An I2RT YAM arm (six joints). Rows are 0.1 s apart.
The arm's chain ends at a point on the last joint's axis. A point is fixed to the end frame.
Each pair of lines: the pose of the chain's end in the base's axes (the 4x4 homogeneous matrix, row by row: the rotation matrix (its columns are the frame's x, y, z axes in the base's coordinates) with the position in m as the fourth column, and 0 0 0 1 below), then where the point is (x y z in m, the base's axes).
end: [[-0.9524 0.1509 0.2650 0.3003], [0.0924 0.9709 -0.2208 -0.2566], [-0.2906 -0.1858 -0.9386 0.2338], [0 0 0 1]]
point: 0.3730 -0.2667 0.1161
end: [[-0.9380 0.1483 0.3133 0.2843], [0.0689 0.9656 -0.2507 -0.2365], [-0.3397 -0.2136 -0.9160 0.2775], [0 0 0 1]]
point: 0.3628 -0.2499 0.1639
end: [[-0.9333 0.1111 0.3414 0.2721], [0.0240 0.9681 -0.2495 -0.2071], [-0.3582 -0.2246 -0.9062 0.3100], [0 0 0 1]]
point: 0.3533 -0.2186 0.1981
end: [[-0.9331 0.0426 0.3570 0.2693], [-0.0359 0.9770 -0.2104 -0.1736], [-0.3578 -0.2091 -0.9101 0.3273], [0 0 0 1]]
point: 0.3510 -0.1776 0.2152
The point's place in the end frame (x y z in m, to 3 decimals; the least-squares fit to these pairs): -0.036 0.023 0.132
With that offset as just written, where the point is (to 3 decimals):
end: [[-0.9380 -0.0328 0.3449 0.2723], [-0.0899 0.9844 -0.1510 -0.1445], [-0.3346 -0.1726 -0.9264 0.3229], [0 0 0 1]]
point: 0.351 -0.139 0.209
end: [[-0.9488 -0.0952 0.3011 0.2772], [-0.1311 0.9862 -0.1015 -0.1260], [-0.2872 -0.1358 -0.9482 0.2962], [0 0 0 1]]
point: 0.349 -0.112 0.178
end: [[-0.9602 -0.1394 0.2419 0.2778], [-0.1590 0.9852 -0.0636 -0.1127], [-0.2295 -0.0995 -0.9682 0.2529], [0 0 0 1]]
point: 0.341 -0.093 0.131
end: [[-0.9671 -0.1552 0.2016 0.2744], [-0.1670 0.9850 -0.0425 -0.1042], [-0.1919 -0.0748 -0.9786 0.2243], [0 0 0 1]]
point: 0.332 -0.081 0.100
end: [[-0.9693 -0.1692 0.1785 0.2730], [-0.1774 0.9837 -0.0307 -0.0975], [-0.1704 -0.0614 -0.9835 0.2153], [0 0 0 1]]
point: 0.328 -0.073 0.090
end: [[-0.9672 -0.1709 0.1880 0.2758], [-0.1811 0.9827 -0.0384 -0.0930], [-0.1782 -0.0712 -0.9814 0.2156], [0 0 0 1]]
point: 0.332 -0.069 0.091
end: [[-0.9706 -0.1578 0.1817 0.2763], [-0.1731 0.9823 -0.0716 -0.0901], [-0.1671 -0.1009 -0.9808 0.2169], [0 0 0 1]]
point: 0.332 -0.071 0.091
